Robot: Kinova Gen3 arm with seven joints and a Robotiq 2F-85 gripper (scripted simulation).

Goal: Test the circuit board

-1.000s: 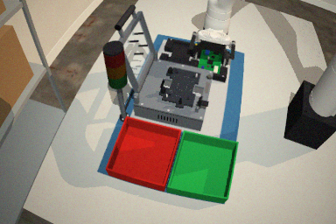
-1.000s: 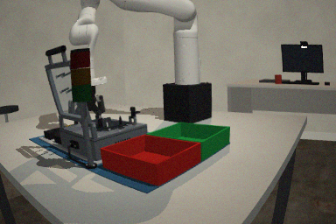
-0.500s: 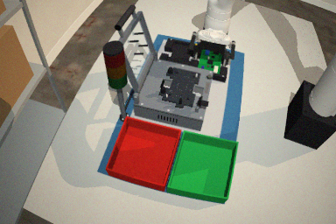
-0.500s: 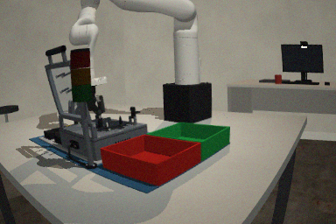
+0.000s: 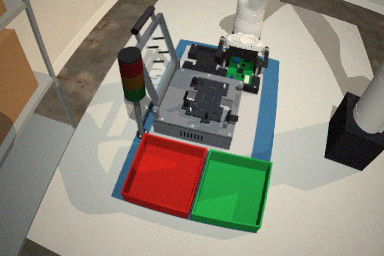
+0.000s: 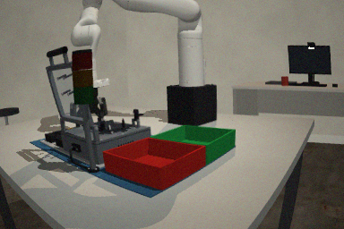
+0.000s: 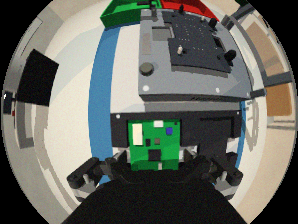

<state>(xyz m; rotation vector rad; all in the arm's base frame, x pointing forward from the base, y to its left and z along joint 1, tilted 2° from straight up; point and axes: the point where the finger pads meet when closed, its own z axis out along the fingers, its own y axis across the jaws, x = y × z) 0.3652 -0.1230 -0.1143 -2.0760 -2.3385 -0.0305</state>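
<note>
Now: the green circuit board right at my hand. Round my hand: tester lid: 160 mm ahead, 190 mm to the left, 160 mm above; green bin: 90 mm behind, 360 mm to the left, 10 mm below; red bin: 60 mm ahead, 380 mm to the left, 10 mm below.
</note>
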